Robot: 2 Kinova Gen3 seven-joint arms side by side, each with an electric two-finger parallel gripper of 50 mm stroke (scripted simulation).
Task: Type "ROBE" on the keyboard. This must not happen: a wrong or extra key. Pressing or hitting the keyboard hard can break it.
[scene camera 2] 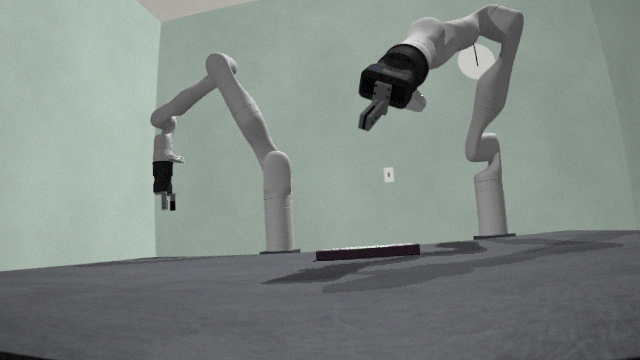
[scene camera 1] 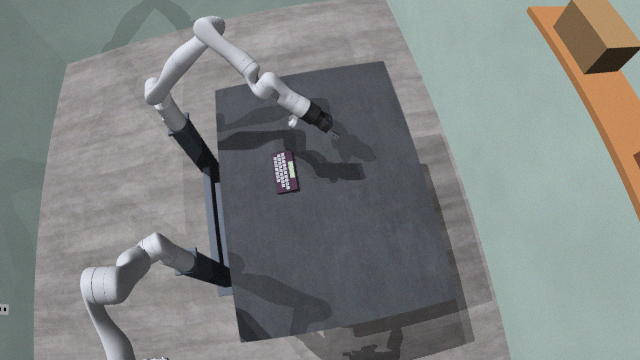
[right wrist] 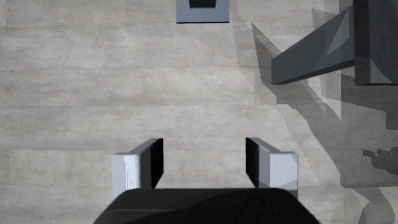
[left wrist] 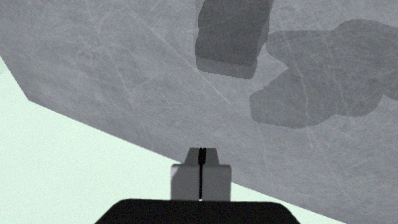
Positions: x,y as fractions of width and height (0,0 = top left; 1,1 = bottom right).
Labels:
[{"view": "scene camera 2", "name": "my left gripper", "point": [0.57,0.34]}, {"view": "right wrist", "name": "my right gripper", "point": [0.51,0.69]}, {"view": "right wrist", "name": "table leg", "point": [0.83,0.22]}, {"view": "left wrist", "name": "my left gripper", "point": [0.51,0.74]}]

